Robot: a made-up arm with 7 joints. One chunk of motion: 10 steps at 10 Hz.
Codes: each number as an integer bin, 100 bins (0 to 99) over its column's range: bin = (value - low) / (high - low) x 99, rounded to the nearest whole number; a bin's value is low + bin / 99 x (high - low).
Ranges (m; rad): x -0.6..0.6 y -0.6..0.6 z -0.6..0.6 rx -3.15..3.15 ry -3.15..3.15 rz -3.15..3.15
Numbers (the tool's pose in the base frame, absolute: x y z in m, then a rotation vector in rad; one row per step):
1: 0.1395 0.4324 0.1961 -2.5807 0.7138 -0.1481
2: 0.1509 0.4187 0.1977 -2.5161 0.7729 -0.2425
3: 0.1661 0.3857 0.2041 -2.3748 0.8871 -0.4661
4: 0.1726 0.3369 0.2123 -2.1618 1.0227 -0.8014
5: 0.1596 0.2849 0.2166 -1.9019 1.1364 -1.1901
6: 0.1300 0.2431 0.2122 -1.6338 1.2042 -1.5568
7: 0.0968 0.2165 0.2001 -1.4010 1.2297 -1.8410
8: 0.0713 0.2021 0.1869 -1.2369 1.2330 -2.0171
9: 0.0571 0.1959 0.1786 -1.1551 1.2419 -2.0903
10: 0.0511 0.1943 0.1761 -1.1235 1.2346 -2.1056
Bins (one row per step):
1: 61 85 66 9 61 47
2: 62 84 66 10 62 46
3: 63 81 66 12 63 42
4: 64 77 67 16 66 37
5: 63 73 67 20 67 31
6: 60 70 67 24 68 25
7: 57 67 66 27 69 21
8: 55 66 65 30 69 18
9: 54 66 64 31 69 17
10: 54 66 64 32 69 16

